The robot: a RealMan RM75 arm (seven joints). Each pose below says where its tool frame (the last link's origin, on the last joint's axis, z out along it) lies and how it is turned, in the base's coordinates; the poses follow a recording.
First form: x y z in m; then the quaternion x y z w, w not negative.
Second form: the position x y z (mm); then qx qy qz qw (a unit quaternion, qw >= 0). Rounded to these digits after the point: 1 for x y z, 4 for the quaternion.
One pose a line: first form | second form
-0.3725 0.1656 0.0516 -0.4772 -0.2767 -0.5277 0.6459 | -372.5 165.6 51.6 -0.4772 -0.2767 -0.5277 0.6459
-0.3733 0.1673 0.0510 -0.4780 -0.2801 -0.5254 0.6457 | -373.3 167.3 51.0 -0.4780 -0.2801 -0.5254 0.6457
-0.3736 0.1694 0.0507 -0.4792 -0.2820 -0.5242 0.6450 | -373.6 169.4 50.7 -0.4792 -0.2820 -0.5242 0.6450
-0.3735 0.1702 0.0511 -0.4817 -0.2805 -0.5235 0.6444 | -373.5 170.2 51.1 -0.4817 -0.2805 -0.5235 0.6444
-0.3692 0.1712 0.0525 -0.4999 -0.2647 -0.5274 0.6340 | -369.2 171.2 52.5 -0.4999 -0.2647 -0.5274 0.6340
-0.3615 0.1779 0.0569 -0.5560 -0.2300 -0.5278 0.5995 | -361.5 177.9 56.9 -0.5560 -0.2300 -0.5278 0.5995
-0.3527 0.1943 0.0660 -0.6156 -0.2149 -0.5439 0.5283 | -352.7 194.3 66.0 -0.6156 -0.2149 -0.5439 0.5283
